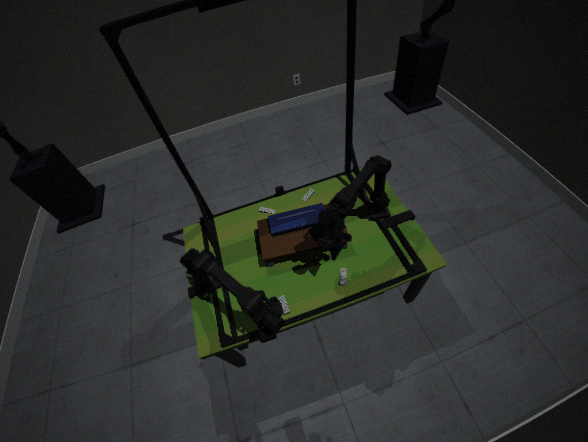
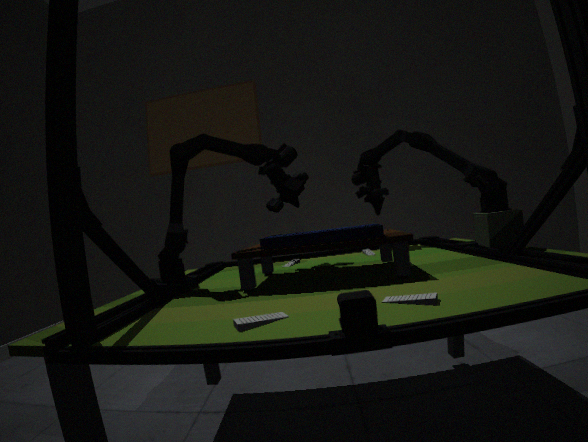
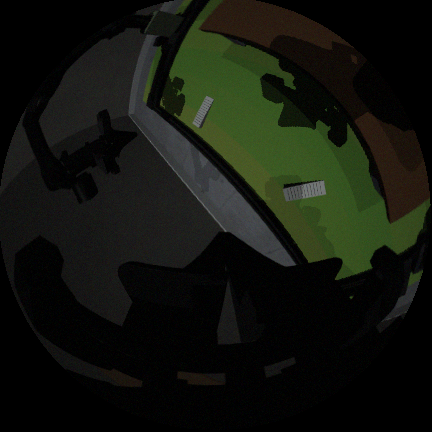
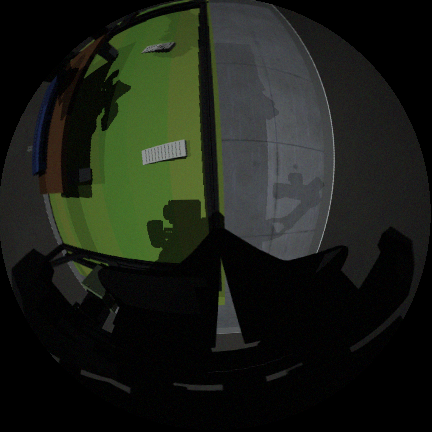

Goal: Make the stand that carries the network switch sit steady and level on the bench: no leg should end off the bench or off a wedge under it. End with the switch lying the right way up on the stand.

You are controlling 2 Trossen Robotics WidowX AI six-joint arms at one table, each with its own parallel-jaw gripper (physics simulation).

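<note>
The brown stand stands mid-bench on its dark legs. The blue network switch lies flat along its far edge. Several grey wedges lie loose on the green bench: two behind the stand and two in front. None is under a leg that I can see. My left gripper is shut and empty, high over the stand's end. My right gripper is shut and empty above the bench's edge, beside one wedge.
A black frame rail runs round the bench edge, with tall posts at the back. A small dark block sits on the rail. Dark cabinets stand on the floor far off.
</note>
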